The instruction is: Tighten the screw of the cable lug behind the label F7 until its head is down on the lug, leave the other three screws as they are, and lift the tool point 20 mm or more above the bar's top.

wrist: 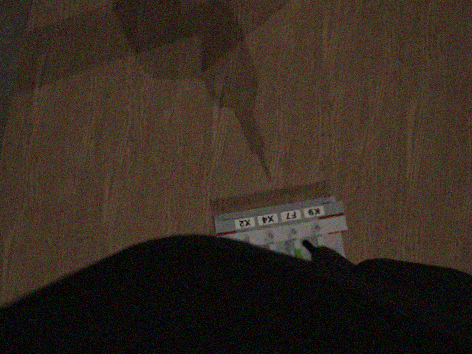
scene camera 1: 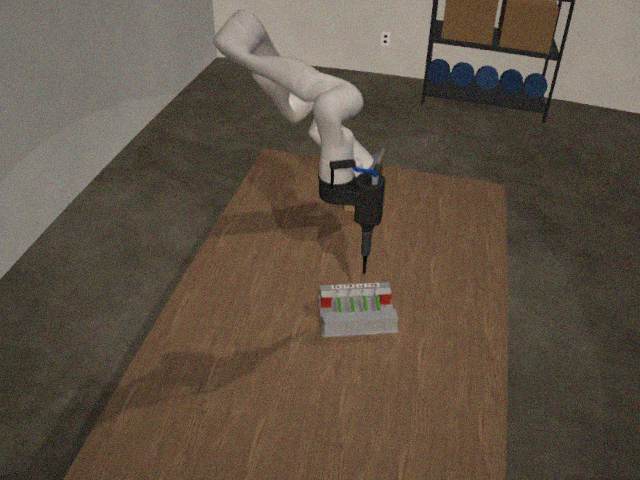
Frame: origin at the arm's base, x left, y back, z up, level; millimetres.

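Where they show: hand, its tool point: (wrist: pixel 304 242) (scene camera 1: pixel 363 273); arm's base, origin of its link: (scene camera 1: pixel 362 168).
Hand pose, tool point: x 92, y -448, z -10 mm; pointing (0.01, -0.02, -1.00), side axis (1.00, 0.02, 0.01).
Observation:
Each offset is from my tool point to the top centre of the thing. Level surfaces: height alone.
The powered screwdriver (scene camera 1: pixel 364 264) (wrist: pixel 306 244) points down, with its bit tip in open air clearly above the grey bar block {dx -3, dy -39, dz -56 mm} (scene camera 1: pixel 360 324) (wrist: pixel 332 240); it has no fingers. In the wrist view the label F7 {dx -6, dy +21, dz -64 mm} (wrist: pixel 290 215) stands between the label K9 {dx +24, dy +32, dz -64 mm} (wrist: pixel 314 211) and the label X4 {dx -37, dy +11, dz -64 mm} (wrist: pixel 268 219), with the label X2 {dx -67, dy +0, dz -64 mm} (wrist: pixel 245 223) beyond X4. The F7 screw {dx +1, dy +1, dz -59 mm} (wrist: pixel 293 231) shows behind its label, clear of the bit. The K9 screw {dx +31, dy +11, dz -56 mm} (wrist: pixel 317 228) and X4 screw {dx -29, dy -10, dz -56 mm} (wrist: pixel 270 235) also show; the X2 screw is faint. The heads are too small to tell their seating on the lugs.
The block stands on the wooden table {dz -106 mm} (scene camera 1: pixel 439 361) (wrist: pixel 150 150). Green strips and two red end pieces sit on the block. The tool's dark housing (wrist: pixel 200 300) covers the lower wrist view. A shelf rack (scene camera 1: pixel 428 62) with boxes and blue round things stands by the far wall.

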